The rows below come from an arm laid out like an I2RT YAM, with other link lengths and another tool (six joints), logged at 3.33 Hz.
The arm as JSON. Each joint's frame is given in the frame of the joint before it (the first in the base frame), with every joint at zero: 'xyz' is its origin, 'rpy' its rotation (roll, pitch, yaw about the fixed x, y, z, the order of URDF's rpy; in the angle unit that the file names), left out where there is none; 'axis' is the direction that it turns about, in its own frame. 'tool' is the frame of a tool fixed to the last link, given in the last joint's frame.
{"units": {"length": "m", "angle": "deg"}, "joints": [
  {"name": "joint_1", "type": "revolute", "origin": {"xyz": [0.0, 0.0, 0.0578]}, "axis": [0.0, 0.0, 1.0]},
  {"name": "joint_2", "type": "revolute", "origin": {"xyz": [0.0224, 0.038, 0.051], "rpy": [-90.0, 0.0, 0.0]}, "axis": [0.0, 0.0, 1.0]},
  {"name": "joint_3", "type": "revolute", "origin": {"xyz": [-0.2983, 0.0, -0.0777], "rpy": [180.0, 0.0, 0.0]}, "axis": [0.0, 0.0, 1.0]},
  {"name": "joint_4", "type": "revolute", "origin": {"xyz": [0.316, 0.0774, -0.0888]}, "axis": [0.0, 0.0, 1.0]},
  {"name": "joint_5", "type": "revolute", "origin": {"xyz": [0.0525, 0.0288, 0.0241], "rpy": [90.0, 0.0, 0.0]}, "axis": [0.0, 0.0, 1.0]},
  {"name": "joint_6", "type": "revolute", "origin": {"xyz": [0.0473, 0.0, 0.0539], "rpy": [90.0, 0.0, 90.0]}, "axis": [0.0, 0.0, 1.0]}
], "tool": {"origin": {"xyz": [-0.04, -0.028, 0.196], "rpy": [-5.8, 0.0, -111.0]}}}
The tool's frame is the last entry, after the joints.
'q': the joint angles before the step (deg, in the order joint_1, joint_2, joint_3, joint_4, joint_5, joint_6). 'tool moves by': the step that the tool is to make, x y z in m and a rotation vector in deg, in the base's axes. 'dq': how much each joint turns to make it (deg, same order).
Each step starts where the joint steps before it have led.
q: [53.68, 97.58, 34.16, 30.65, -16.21, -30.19]
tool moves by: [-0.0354, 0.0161, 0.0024, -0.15, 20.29, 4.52]
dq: [-1.42, 5.02, 7.07, -10.43, -14.43, 10.10]
